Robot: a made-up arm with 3 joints. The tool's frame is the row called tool.
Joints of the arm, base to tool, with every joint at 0 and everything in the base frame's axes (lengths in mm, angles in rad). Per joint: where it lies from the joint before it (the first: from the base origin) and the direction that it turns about. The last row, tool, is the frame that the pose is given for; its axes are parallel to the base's.
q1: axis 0 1 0 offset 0.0 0.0 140.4
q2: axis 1 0 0 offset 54.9 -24.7 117.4
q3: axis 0 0 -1 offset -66.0 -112.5 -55.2
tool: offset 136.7 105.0 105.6
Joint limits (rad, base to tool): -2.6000..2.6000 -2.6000..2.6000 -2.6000..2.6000
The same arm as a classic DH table. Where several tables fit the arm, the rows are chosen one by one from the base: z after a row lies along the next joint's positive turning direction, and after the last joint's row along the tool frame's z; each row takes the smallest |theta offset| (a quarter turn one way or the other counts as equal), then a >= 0, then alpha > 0; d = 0 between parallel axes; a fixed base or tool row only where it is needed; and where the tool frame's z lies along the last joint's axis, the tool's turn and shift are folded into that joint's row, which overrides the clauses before.
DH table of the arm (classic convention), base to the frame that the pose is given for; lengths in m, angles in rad. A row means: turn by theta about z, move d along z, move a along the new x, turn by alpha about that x. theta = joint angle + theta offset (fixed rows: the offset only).
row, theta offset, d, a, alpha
base (fixed), 0.0000, 0.1404, 0.0000, -1.5708
q1, -1.5708, -0.0247, 0.1174, -1.5708
q2, 1.5708, -0.0111, 0.1125, -1.5708
q3, 0.9158, 0.0000, -0.1724, 3.1416
tool (fixed), 2.4866, 0.0504, 0.0000, 0.0000
Joint limits (rad, base to tool): -2.6000..2.6000 -2.6000..2.6000 -2.6000..2.6000

